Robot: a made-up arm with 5 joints. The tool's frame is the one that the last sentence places.
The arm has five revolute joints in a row. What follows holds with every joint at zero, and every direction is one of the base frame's.
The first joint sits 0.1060 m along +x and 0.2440 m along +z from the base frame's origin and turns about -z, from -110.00 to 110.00 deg.
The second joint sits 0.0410 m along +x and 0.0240 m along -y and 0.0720 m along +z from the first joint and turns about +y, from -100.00 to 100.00 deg.
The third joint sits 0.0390 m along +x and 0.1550 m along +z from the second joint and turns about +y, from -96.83 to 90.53 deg.
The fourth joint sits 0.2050 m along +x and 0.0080 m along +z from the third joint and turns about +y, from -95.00 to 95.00 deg.
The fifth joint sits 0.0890 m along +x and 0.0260 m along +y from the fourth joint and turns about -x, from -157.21 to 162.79 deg.
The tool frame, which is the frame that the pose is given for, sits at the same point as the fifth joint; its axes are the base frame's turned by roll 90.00, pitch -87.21 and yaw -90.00 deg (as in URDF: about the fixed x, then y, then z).
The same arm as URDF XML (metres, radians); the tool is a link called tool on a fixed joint. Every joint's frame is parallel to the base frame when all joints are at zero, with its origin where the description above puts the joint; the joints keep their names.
<robot name="arm">
<link name="base"/>
<link name="link1"/>
<link name="link2"/>
<link name="link3"/>
<link name="link4"/>
<link name="link5"/>
<link name="tool"/>
<joint name="joint 1" type="revolute"><parent link="base"/><child link="link1"/><origin xyz="0.106 0 0.244" rpy="0 0 0"/><axis xyz="0 0 -1"/><limit lower="-1.9199" upper="1.9199"/></joint>
<joint name="joint 2" type="revolute"><parent link="link1"/><child link="link2"/><origin xyz="0.041 -0.024 0.072" rpy="0 0 0"/><axis xyz="0 1 0"/><limit lower="-1.7453" upper="1.7453"/></joint>
<joint name="joint 3" type="revolute"><parent link="link2"/><child link="link3"/><origin xyz="0.039 0 0.155" rpy="0 0 0"/><axis xyz="0 1 0"/><limit lower="-1.69" upper="1.58"/></joint>
<joint name="joint 4" type="revolute"><parent link="link3"/><child link="link4"/><origin xyz="0.205 0 0.008" rpy="0 0 0"/><axis xyz="0 1 0"/><limit lower="-1.6581" upper="1.6581"/></joint>
<joint name="joint 5" type="revolute"><parent link="link4"/><child link="link5"/><origin xyz="0.089 0.026 0" rpy="0 0 0"/><axis xyz="-1 0 0"/><limit lower="-2.7438" upper="2.8412"/></joint>
<joint name="tool_fixed" type="fixed"><parent link="link5"/><child link="tool"/><origin xyz="0 0 0" rpy="1.5708 -1.5221 -1.5708"/></joint>
</robot>

